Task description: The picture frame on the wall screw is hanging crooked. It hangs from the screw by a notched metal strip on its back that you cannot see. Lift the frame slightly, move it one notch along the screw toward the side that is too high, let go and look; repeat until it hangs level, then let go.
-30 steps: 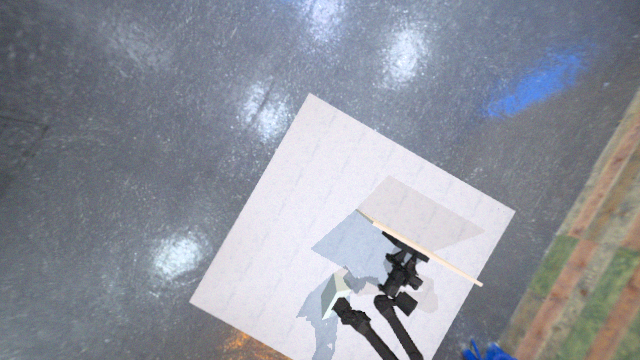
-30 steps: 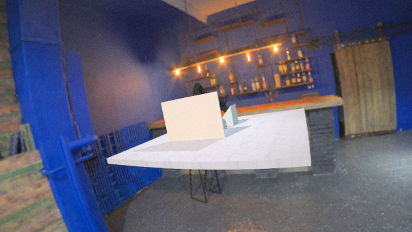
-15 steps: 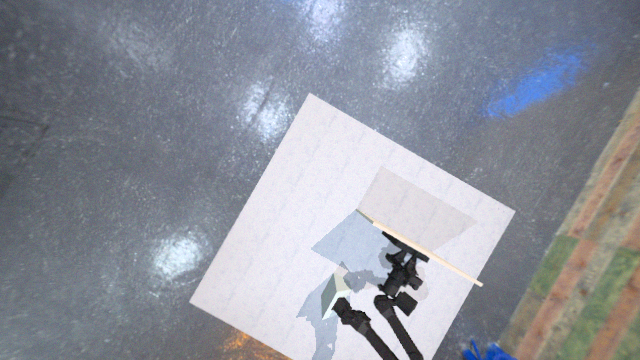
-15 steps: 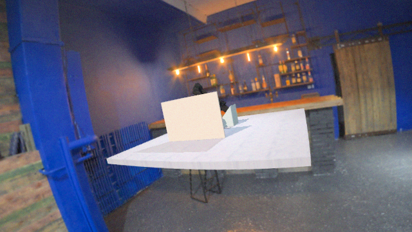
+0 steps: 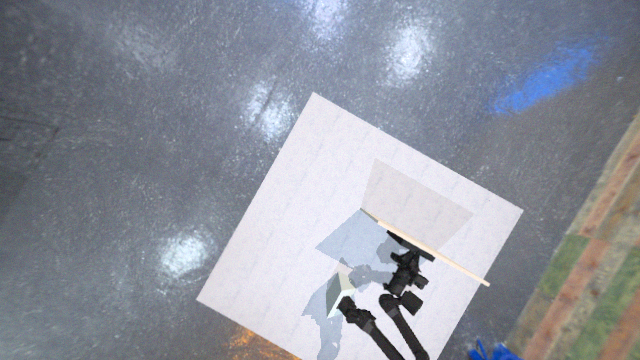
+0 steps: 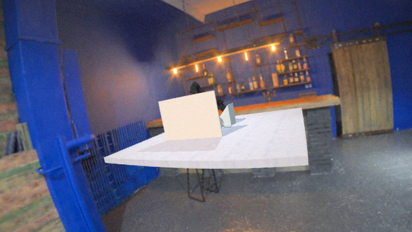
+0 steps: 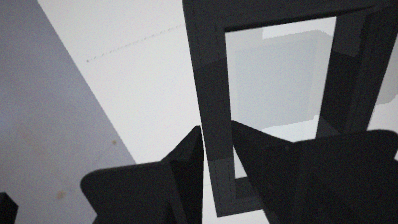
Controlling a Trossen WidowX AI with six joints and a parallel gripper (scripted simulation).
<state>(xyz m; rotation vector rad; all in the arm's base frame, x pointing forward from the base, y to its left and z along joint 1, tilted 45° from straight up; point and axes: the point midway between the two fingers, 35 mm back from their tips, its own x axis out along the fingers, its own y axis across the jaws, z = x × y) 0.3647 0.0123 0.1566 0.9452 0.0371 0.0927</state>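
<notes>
My gripper tip is now 50 mm above the dark picture frame, 10 mm to the right of it and 10 mm short of it. Also, from my gripper tip: cream wall panel 60 mm below, 20 mm ahead.
</notes>
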